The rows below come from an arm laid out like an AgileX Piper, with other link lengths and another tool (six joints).
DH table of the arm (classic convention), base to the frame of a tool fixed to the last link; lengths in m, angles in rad. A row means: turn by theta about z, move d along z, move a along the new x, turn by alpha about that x. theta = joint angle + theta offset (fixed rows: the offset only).
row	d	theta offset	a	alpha
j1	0.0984	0	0	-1.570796
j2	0	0.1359	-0.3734	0
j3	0	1.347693	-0.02	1.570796
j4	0.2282	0	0	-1.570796
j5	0	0	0	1.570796
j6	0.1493	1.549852	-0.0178	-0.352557
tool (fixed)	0.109	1.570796	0	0
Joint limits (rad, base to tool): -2.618..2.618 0..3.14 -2.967..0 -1.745..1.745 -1.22..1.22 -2.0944..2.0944
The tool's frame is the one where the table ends.
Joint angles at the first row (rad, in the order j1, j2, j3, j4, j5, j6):
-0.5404 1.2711 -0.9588 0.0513 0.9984 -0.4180
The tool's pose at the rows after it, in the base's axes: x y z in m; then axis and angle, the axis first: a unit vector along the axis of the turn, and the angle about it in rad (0 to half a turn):
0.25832 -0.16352 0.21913 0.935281 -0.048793 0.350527 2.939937
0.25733 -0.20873 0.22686 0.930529 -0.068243 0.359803 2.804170
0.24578 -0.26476 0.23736 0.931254 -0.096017 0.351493 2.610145
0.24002 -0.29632 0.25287 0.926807 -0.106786 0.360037 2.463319
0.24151 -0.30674 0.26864 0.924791 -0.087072 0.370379 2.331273
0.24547 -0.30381 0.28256 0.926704 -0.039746 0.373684 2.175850
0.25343 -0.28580 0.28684 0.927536 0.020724 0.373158 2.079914
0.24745 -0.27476 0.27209 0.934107 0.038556 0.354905 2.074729
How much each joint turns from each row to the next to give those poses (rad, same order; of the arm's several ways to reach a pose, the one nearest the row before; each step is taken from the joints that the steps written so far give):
-0.0392 0.0066 0.0019 -0.0282 -0.0667 -0.0169
-0.0468 0.0261 0.0000 -0.1229 -0.1039 0.0764
-0.0282 0.0414 0.0012 -0.2637 -0.0902 0.2177
0.0014 0.0166 0.0177 -0.2416 -0.0638 0.2189
0.0598 0.0000 0.0434 -0.2859 -0.0136 0.2550
0.1166 0.0000 0.0856 -0.3499 0.0756 0.3067
0.1317 0.0000 0.0889 -0.1937 0.1131 0.1657
0.0547 0.0000 0.0653 -0.0197 0.0491 0.0426

